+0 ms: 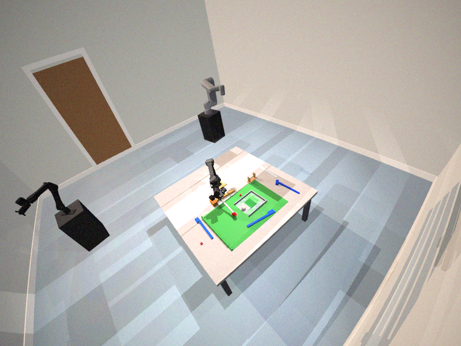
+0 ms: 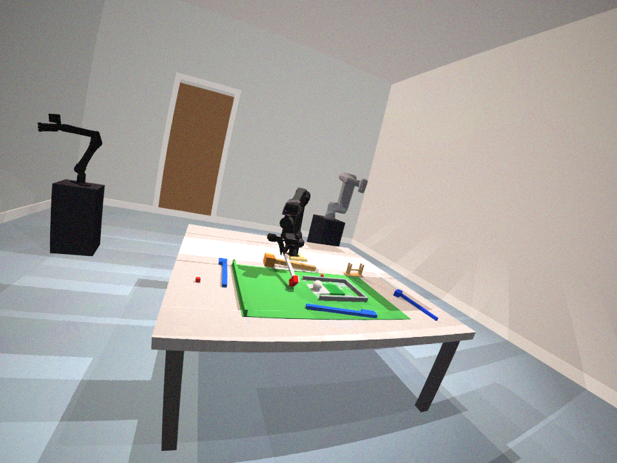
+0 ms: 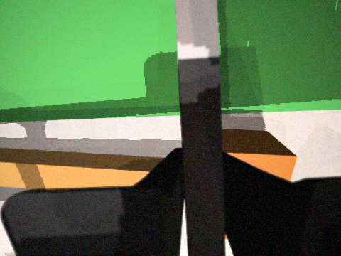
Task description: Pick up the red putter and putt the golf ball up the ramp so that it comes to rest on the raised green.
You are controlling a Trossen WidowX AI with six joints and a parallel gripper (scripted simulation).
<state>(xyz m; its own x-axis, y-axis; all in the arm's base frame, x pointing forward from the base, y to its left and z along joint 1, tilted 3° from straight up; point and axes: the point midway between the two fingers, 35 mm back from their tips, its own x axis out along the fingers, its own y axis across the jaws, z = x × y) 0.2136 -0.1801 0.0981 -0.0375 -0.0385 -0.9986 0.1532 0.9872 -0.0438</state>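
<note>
My gripper tip is now 12 cm short of the red putter, 1 cm to the left of it and 1 cm above it. Also, from my gripper tip: wooden stand 46 cm to the left, 6 cm ahead, 4 cm below; then white golf ball 24 cm ahead, 8 cm to the left, 5 cm below; then green mat 26 cm ahead, 8 cm to the left, 7 cm below.
</note>
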